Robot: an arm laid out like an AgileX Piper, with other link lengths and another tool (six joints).
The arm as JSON. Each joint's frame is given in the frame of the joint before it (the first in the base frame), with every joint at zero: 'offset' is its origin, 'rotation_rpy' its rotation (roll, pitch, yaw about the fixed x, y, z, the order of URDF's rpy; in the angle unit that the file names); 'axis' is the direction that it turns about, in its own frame. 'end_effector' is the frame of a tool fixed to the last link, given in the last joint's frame.
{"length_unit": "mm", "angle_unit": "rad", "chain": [
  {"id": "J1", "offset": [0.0, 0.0, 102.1], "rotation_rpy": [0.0, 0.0, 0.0], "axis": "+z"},
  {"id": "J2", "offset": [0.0, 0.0, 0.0], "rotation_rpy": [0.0, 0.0, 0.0], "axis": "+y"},
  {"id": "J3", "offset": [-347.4, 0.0, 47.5], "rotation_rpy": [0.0, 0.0, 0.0], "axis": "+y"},
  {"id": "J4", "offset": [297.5, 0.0, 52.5], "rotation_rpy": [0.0, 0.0, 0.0], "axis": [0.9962, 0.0, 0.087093]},
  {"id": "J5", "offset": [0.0, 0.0, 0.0], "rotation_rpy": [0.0, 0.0, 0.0], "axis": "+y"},
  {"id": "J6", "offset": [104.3, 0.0, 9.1], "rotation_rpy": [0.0, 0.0, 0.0], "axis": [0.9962, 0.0, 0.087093]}
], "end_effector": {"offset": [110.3, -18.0, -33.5], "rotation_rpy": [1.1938, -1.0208, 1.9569]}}
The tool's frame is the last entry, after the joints.
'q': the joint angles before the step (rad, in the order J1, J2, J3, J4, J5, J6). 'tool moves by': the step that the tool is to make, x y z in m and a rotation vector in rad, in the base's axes. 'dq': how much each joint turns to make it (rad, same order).
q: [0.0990 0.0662 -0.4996 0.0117 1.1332 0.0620]
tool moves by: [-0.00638 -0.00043 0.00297 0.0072 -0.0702 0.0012]
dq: [0.0001 -0.0727 0.0012 0.0011 0.0010 -0.0009]
